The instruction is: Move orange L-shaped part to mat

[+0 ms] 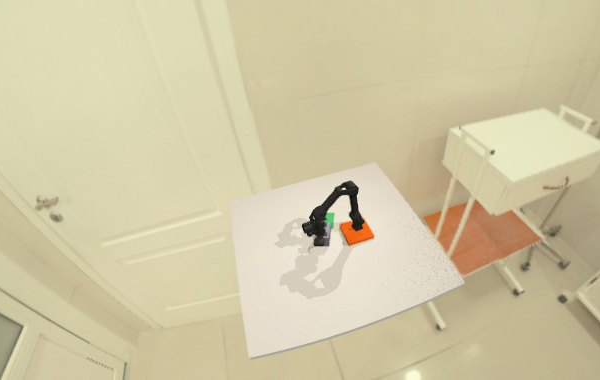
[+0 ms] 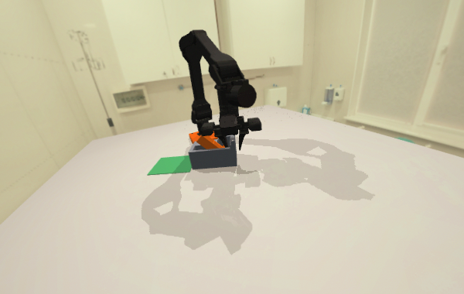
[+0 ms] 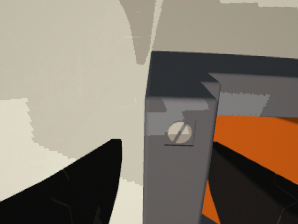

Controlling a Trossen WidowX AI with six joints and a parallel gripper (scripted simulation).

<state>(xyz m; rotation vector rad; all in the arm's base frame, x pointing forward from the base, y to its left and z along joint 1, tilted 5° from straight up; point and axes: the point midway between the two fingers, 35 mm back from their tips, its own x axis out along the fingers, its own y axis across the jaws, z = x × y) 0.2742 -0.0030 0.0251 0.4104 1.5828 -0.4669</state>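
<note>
Now: the orange L-shaped part 40 mm behind my gripper tip, 40 mm to the right of it and 10 mm above it. Also, from my gripper tip: green mat (120 mm behind, 190 mm to the right, 50 mm below).
</note>
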